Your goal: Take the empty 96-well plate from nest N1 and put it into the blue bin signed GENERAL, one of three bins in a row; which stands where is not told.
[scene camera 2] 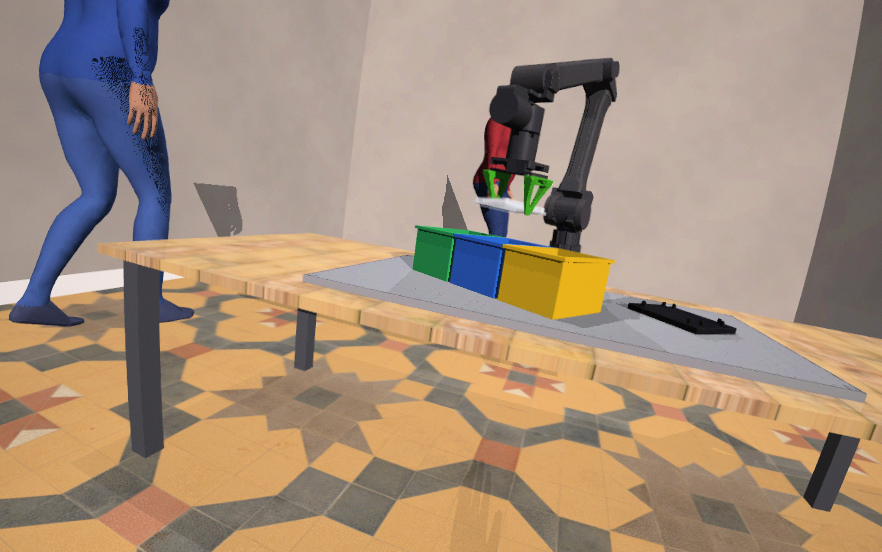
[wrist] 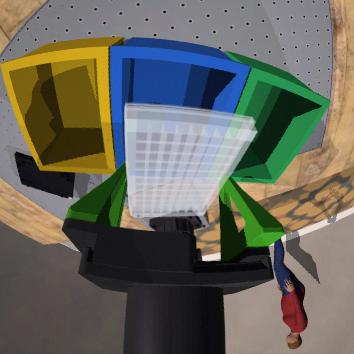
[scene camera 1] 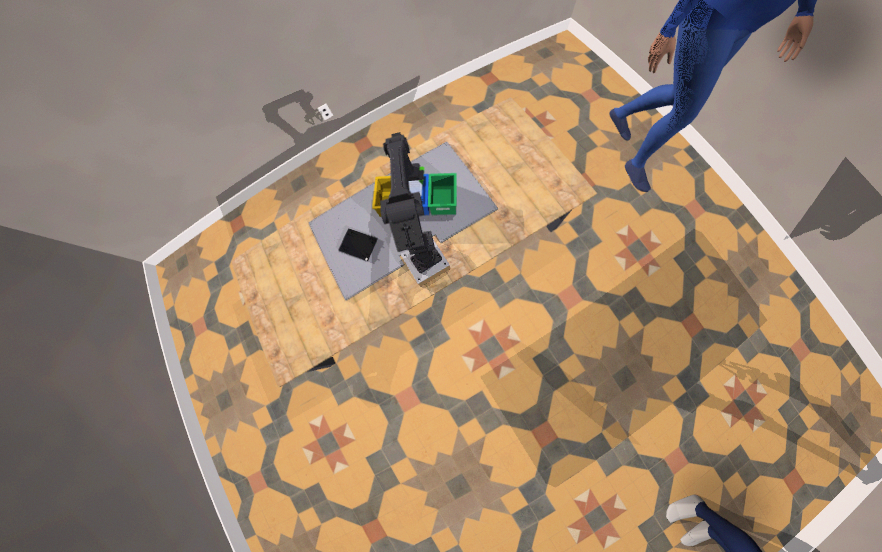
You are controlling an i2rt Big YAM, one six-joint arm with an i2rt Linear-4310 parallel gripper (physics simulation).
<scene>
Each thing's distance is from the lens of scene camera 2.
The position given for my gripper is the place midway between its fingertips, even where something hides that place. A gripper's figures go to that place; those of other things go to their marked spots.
my gripper (scene camera 2: 510,211): 81 cm
clear 96-well plate (scene camera 2: 504,204): 73 cm
</scene>
